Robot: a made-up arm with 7 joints.
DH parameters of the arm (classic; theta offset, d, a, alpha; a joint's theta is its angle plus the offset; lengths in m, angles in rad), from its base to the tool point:
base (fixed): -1.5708 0.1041 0 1.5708
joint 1: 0 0.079 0.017 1.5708
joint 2: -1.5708 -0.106 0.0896 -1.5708
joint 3: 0 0.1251 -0.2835 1.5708
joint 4: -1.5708 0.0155 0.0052 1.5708
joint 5: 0 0.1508 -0.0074 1.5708
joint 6: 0 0.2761 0.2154 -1.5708
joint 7: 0 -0.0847 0.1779 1.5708
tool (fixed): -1.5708 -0.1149 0 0
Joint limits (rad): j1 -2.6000..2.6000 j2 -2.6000..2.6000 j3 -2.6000..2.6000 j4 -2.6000..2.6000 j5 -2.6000..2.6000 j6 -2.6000..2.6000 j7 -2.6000..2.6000
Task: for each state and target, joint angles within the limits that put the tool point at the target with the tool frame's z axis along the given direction. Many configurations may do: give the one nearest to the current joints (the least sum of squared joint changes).
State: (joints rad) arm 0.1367 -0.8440 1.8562 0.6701 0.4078 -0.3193 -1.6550
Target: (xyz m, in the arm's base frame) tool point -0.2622 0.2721 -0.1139 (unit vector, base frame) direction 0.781 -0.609 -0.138
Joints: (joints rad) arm 0.0167 -0.7181 2.3591 0.4121 0.6465 0.2178 -2.2343
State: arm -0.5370 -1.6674 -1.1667 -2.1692 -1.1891 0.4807 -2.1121
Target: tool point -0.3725 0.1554 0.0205 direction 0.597 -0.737 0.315
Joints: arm -0.1625 -2.4788 -1.5149 -2.3198 -1.7023 0.4681 -1.6941
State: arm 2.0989 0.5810 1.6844 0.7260 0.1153 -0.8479 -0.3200
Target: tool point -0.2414 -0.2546 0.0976 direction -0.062 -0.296 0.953
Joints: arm 2.1159 0.3678 2.1740 0.5681 -0.1771 -0.2937 -1.1214
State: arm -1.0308 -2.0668 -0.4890 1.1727 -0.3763 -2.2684 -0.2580
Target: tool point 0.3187 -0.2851 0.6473 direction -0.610 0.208 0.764
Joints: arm -0.4820 -1.8757 -0.7257 1.1420 0.0863 -2.1648 -0.4041
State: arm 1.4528 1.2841 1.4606 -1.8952 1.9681 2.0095 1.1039
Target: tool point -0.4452 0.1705 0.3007 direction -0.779 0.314 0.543
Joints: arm 1.8015 1.4971 1.3306 -2.5044 2.5481 1.7417 0.8398
